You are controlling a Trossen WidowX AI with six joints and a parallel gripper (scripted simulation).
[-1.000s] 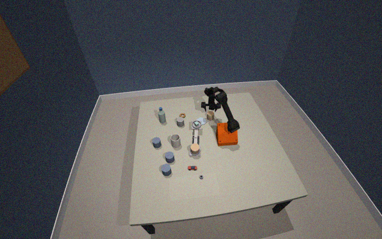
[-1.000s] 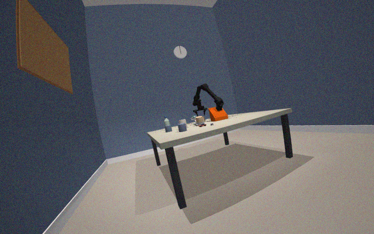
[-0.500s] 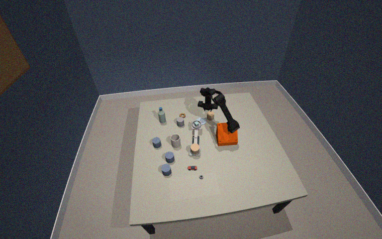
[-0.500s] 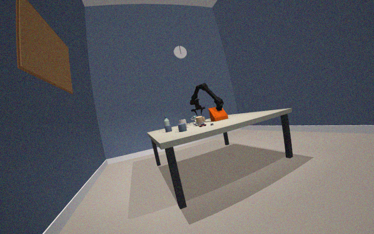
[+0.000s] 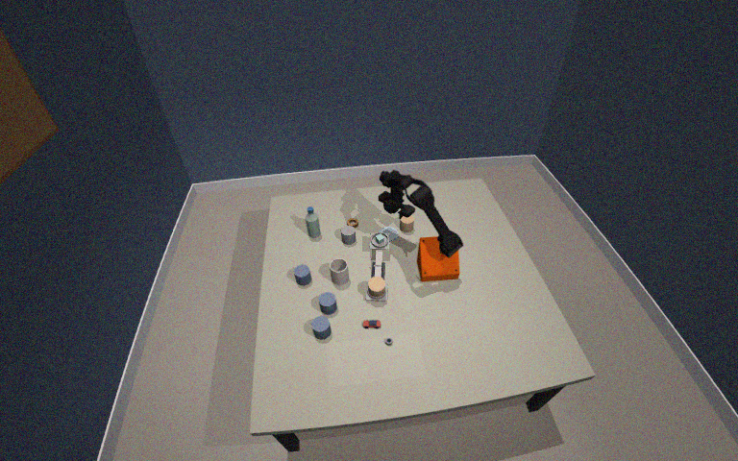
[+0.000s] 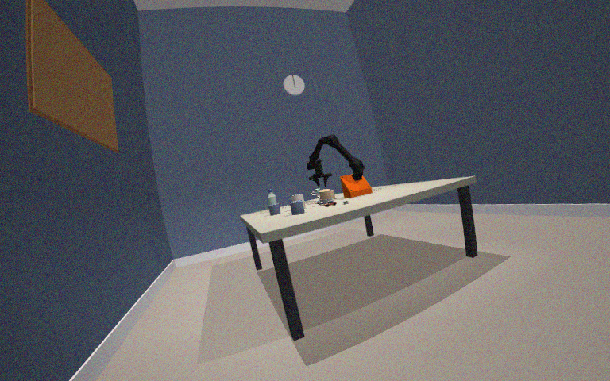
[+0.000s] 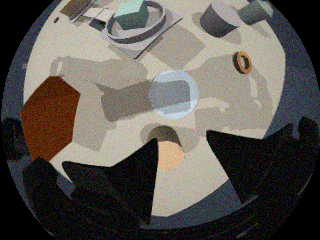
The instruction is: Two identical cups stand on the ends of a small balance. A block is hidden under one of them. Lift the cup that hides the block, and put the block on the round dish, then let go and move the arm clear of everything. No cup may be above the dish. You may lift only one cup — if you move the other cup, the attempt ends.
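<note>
Now: the pale green block 90 mm ahead of my gripper tip, 130 mm to the left of it and 20 mm below it. From my gripper tip the other things lie so: tan cup 60 mm behind, 40 mm to the right, 70 mm below; then pale blue round dish 40 mm ahead, 20 mm to the left, 100 mm below; then grey cylinder 230 mm ahead, 60 mm to the left, 70 mm below.
</note>
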